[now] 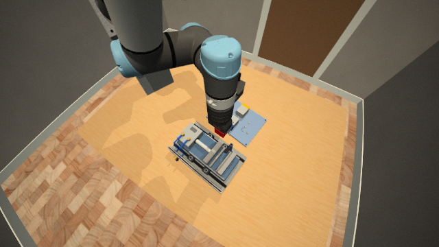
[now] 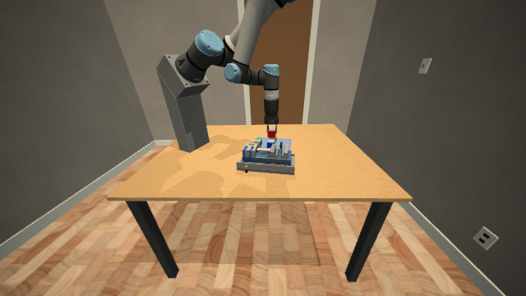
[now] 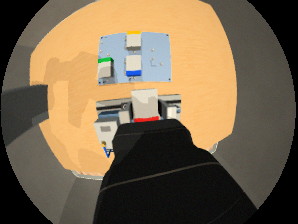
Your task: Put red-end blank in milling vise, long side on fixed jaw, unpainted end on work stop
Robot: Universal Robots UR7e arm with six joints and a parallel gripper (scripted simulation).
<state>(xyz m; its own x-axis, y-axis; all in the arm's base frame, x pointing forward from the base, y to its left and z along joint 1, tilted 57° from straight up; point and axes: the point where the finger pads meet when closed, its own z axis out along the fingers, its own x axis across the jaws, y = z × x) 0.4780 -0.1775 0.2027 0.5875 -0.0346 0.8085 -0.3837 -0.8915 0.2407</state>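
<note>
The fixed jaw lies 12 cm to the right of my hand, 9 cm below it and 2 cm ahead of it. Also, from my hand: milling vise (13 cm below, 7 cm to the right, 6 cm behind); red-ended blank (2 cm below); work stop (8 cm below, 7 cm to the right, 2 cm ahead).
</note>
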